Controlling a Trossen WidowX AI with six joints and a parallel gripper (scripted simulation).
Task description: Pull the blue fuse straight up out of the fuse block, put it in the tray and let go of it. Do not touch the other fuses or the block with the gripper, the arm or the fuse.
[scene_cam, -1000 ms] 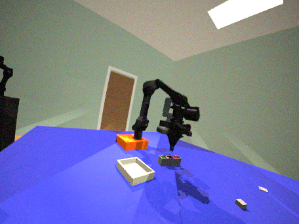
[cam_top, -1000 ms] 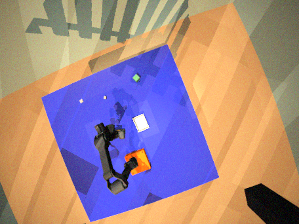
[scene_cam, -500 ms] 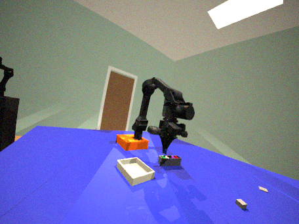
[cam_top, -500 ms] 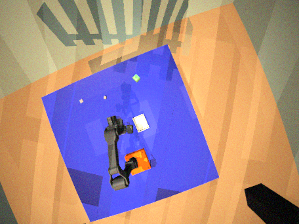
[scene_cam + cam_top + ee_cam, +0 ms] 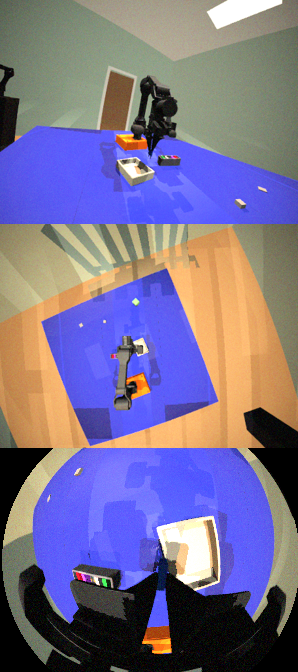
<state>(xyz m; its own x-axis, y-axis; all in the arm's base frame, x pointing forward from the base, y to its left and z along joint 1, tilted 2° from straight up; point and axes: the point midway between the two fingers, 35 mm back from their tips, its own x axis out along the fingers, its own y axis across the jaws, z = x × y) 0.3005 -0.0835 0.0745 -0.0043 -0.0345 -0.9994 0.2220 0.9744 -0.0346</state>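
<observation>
Right now my gripper tip is 1 cm past the tray, 6 cm to the left of it and 9 cm above it. From my gripper tip the other things lie so: green fuse (4 cm behind, 12 cm to the left, 7 cm below); blue fuse (1 cm below); magenta fuse (3 cm behind, 17 cm to the left, 7 cm below).
</observation>
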